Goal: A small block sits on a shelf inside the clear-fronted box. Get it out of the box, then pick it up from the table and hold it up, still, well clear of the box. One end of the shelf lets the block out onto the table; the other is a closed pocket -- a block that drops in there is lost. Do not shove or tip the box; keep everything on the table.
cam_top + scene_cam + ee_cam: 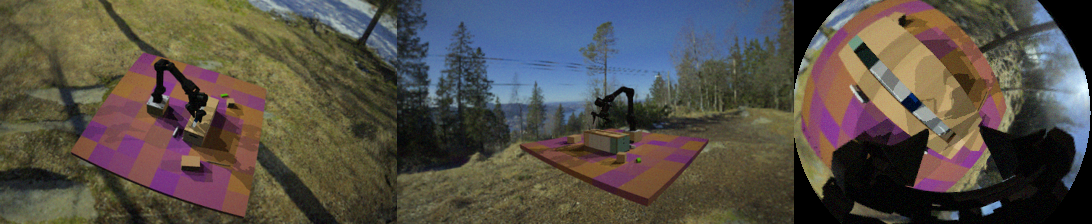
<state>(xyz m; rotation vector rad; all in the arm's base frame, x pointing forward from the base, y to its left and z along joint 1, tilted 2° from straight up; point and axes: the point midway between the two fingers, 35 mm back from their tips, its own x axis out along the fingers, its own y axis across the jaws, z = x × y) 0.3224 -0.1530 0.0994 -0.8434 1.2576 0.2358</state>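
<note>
The long wooden box is 1 cm behind my gripper tip, 11 cm to the left of it and 10 cm below it. Round my gripper tip: bluish block 8 cm to the left, 8 cm below; then tan cube 24 cm ahead, 38 cm to the left, 14 cm below.
</note>
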